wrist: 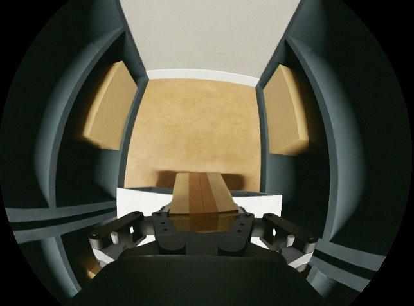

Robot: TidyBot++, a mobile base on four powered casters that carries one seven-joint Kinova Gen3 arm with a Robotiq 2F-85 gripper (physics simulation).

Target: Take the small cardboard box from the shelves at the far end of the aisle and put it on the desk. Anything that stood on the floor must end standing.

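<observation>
The small cardboard box (204, 200), tan with a brown tape strip down its middle, is in the lower middle of the wrist view. My gripper (202, 210) is shut on it, with one finger at each side. The box is held up above the floor. Its far underside and the fingertip pads are partly hidden. The desk does not show in this view.
Dark shelf units stand left (60, 130) and right (331, 130) of the aisle. A larger carton (114, 110) is in the left one and another carton (287, 115) in the right. The tan floor (195, 125) runs to a pale wall (210, 35). A white surface (135, 202) lies below the gripper.
</observation>
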